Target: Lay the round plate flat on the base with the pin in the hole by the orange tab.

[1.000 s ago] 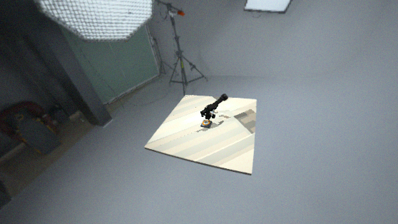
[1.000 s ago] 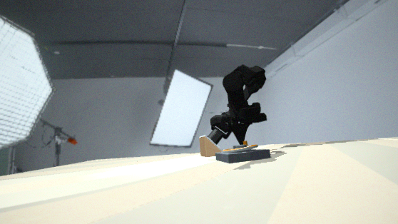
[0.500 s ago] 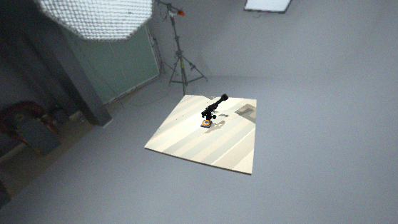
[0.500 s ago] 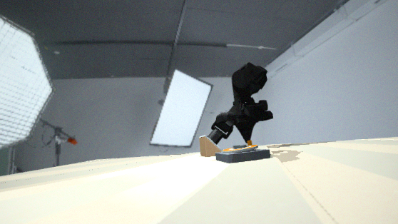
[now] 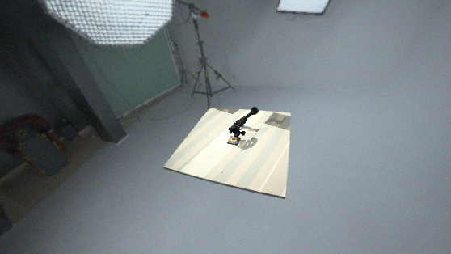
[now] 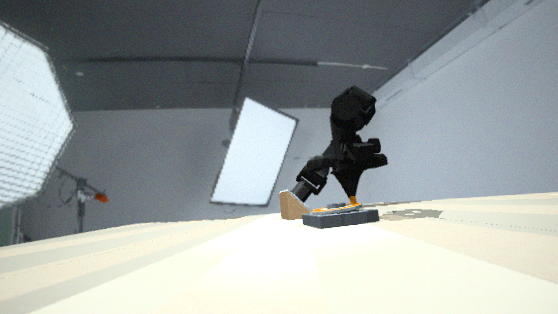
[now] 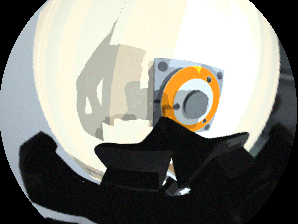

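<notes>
The round plate is 3 cm to the right of my gripper tip, 2 cm ahead of it and 1 cm below it. From my gripper tip the other things lie so: dark square base: 5 cm to the right, 2 cm below, 2 cm ahead.
</notes>
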